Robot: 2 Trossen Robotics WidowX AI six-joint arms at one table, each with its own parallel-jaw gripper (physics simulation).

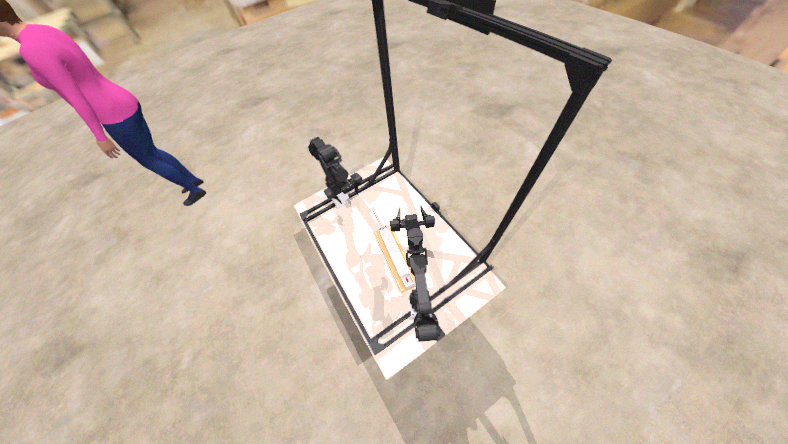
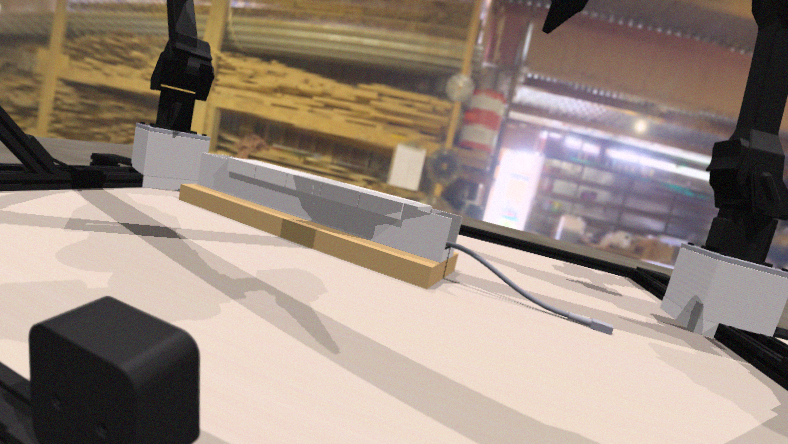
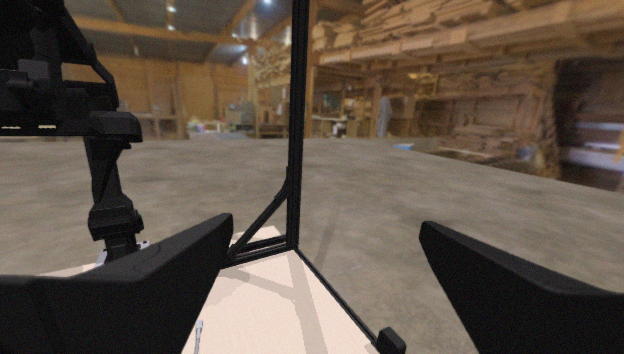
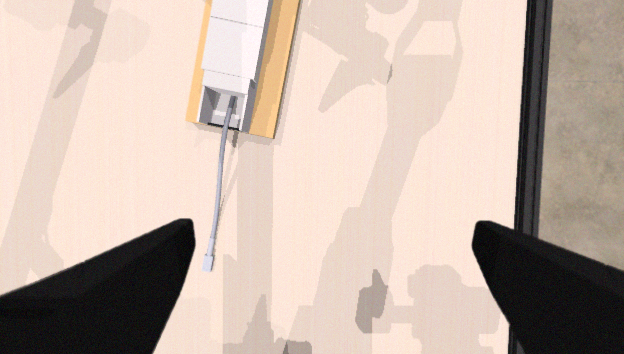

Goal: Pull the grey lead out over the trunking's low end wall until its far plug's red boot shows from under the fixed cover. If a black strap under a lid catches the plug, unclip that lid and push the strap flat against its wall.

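Frame: origin at the left arm's base, x back, y right, z up, level; metres.
Seen in the pictures: left gripper, fingertip midpoint: (image 1: 410,207) (image 3: 328,225); right gripper, fingertip midpoint: (image 1: 349,198) (image 2: 550,19) (image 3: 39,209) (image 4: 334,232); left arm's base, link origin: (image 2: 172,129); right arm's base, link origin: (image 1: 336,191) (image 2: 734,257) (image 3: 123,254).
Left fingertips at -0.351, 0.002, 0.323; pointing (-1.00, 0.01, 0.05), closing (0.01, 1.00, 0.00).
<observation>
Pixels of each thing's top centre, then the offset from my left fingertips to it, as dx, dy, dz. "spot": a spot on its surface instead.
- white-grey trunking, top centre: (image 2: 315,177) (image 1: 394,252) +0.050, -0.103, -0.343
- grey lead, surface spot: (image 2: 507,280) (image 4: 216,185) spot: -0.210, -0.186, -0.398
- light grey plug, top centre: (image 2: 602,322) (image 4: 207,263) (image 3: 199,323) -0.309, -0.221, -0.411
- small red mark, surface spot: (image 1: 406,280) spot: +0.203, -0.056, -0.388
- black box, surface spot: (image 2: 110,375) spot: -0.265, +0.184, -0.370
The white-grey trunking (image 1: 393,249) (image 2: 341,205) (image 4: 234,47) has closed lids with thin seams. The grey lead (image 2: 507,280) (image 4: 219,185) comes out over its low end wall and slopes down to a light grey plug (image 2: 601,326) (image 3: 199,326) (image 4: 207,262) on the table. A small red mark (image 1: 406,280) shows at the trunking's other end. No black strap can be made out. My left gripper (image 1: 410,209) (image 3: 328,225) is open and empty, above the table beyond the trunking. My right gripper (image 4: 334,232) is open and empty, high above the table; the plug appears near its left-hand fingertip.
Tan wooden rails (image 2: 248,220) (image 4: 280,60) run along both sides of the trunking. A black frame post (image 1: 388,82) (image 3: 296,125) rises at a table corner. A black box (image 2: 110,375) (image 3: 391,341) sits at the table's edge. A person in pink (image 1: 77,77) stands away from the table.
</observation>
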